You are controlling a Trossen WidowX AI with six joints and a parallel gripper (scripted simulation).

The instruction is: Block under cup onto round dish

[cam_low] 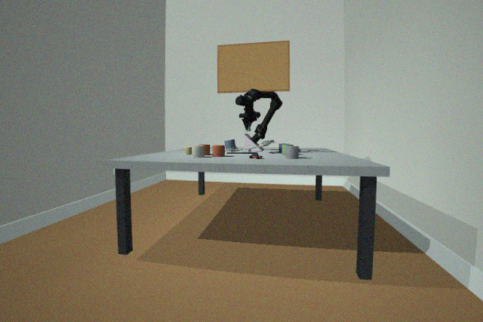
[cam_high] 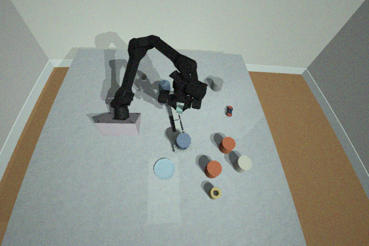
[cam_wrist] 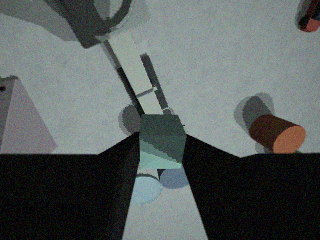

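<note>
My gripper tip is now 240 mm to the left of the round pale blue dish, 160 mm above it and 40 mm past it. Round my gripper tip: green cylinder (280 mm to the left, 120 mm below, 40 mm ahead); cup (130 mm to the right, 100 mm below, 40 mm ahead); small red toy car (310 mm ahead, 150 mm below, 140 mm to the left).
</note>
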